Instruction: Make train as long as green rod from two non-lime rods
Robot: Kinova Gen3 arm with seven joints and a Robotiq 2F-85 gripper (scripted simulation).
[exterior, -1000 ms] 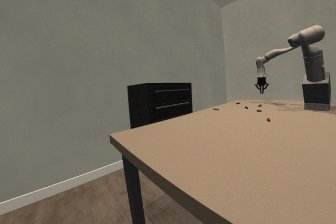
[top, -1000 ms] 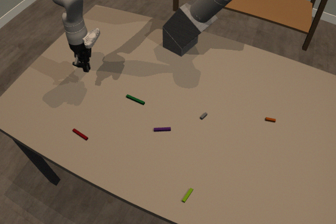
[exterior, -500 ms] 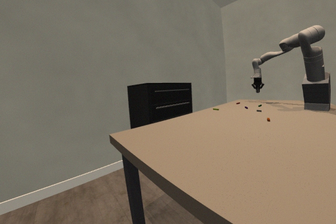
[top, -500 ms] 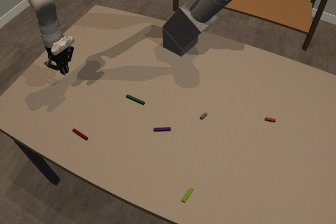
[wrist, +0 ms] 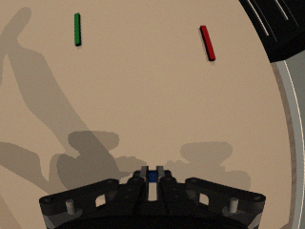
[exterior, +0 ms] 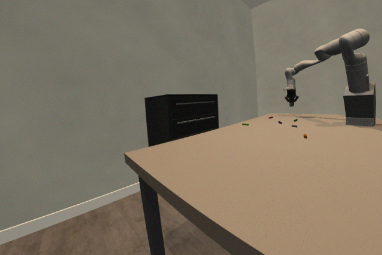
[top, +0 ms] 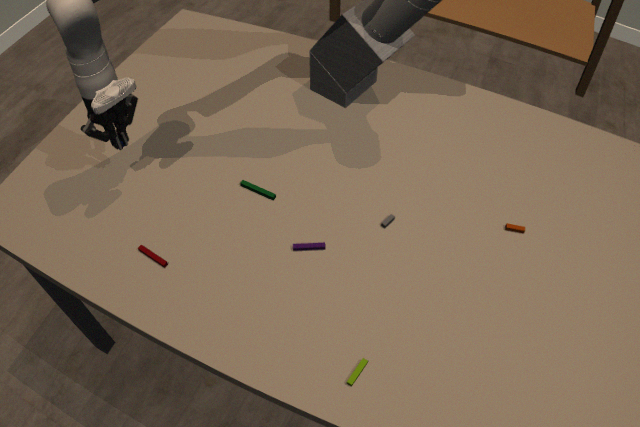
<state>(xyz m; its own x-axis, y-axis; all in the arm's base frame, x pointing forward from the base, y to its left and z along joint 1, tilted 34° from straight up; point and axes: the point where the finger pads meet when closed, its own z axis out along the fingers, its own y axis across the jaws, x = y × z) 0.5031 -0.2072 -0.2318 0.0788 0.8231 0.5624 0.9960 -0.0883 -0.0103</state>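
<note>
Right now the red rod is 12 cm ahead of my hand, 19 cm to the left of it and 11 cm below it. The rest, counted from my hand: green rod 13 cm behind, 25 cm to the left, 11 cm below; blue rod 1 cm below; purple rod 7 cm behind, 42 cm to the left, 11 cm below.
</note>
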